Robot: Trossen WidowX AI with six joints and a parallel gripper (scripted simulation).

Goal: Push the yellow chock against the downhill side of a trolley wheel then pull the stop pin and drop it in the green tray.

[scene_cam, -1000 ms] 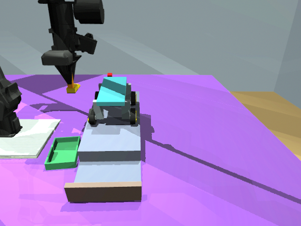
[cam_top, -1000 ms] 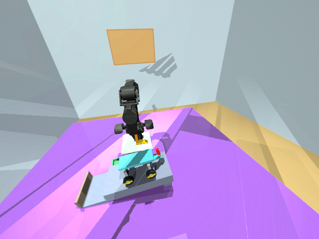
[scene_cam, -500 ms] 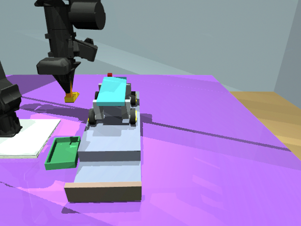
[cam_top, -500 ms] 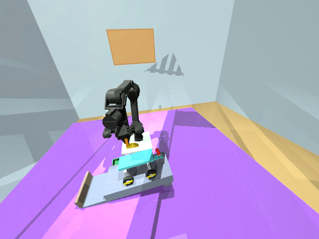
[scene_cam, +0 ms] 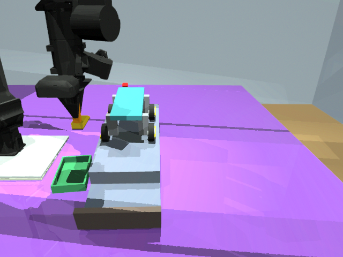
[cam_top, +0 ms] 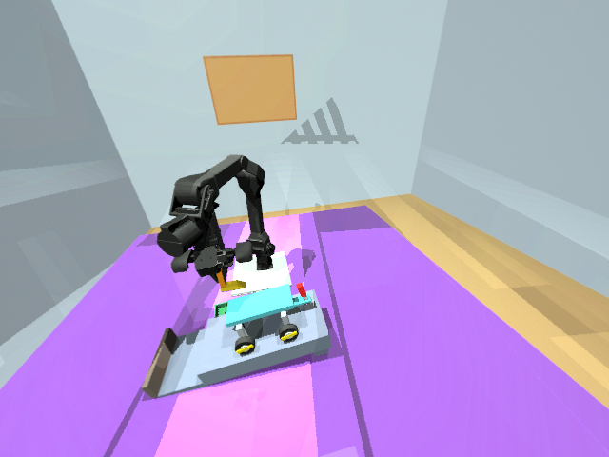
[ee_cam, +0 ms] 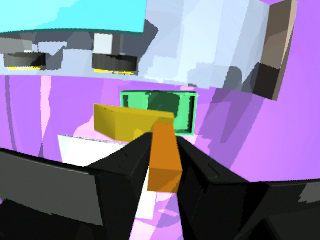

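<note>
Right now my gripper tip is 80 mm short of the red-headed stop pin, 210 mm to the right of it and 30 mm above it. Round my gripper tip: grey ramp: 100 mm ahead, 100 mm to the left, 110 mm below; then trolley: 100 mm ahead, 100 mm to the left, 50 mm below; then yellow chock: 20 mm to the left, 10 mm below.
</note>
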